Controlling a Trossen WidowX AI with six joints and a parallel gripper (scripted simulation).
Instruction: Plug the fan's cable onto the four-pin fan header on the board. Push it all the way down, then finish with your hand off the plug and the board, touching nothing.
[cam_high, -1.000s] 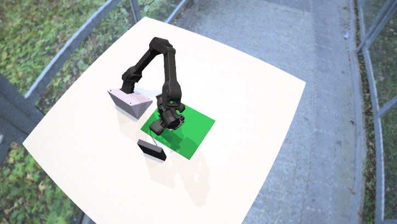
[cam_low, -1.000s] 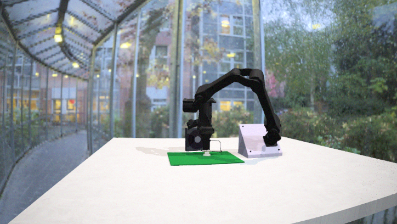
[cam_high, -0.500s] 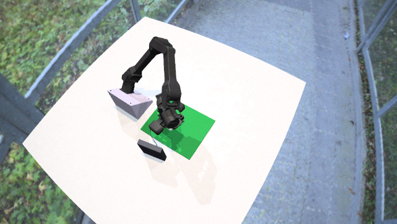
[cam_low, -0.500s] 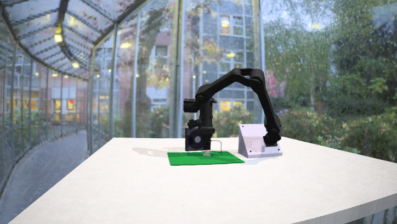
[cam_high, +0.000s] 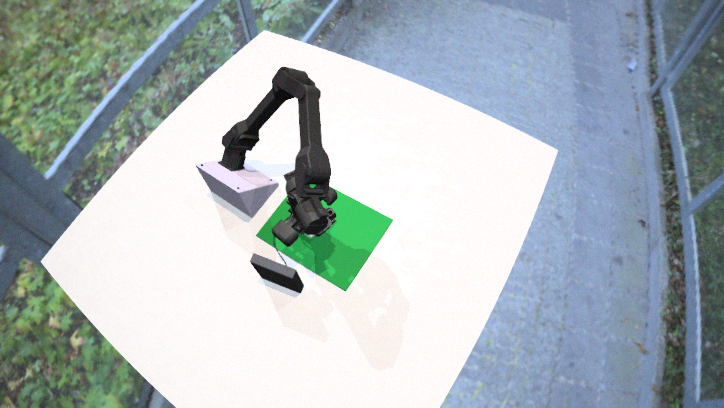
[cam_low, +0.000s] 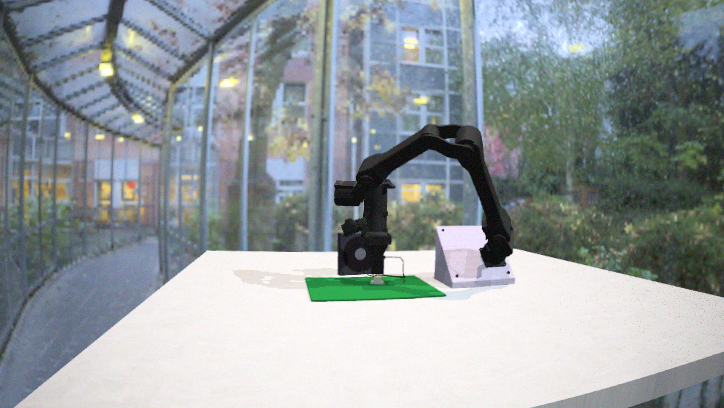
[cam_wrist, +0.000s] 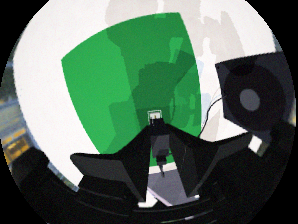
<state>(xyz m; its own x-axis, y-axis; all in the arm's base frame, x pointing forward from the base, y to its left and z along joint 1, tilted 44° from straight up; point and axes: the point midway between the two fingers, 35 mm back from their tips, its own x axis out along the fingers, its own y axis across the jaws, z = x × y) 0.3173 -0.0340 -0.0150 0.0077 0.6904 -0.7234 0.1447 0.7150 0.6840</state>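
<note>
Now: the black plug 1 cm behind my gripper tip and 1 cm above it. Round my gripper tip: black fan 1 cm ahead, 14 cm to the right, 2 cm above; then green board 2 cm ahead, 3 cm to the left, 5 cm below.
</note>
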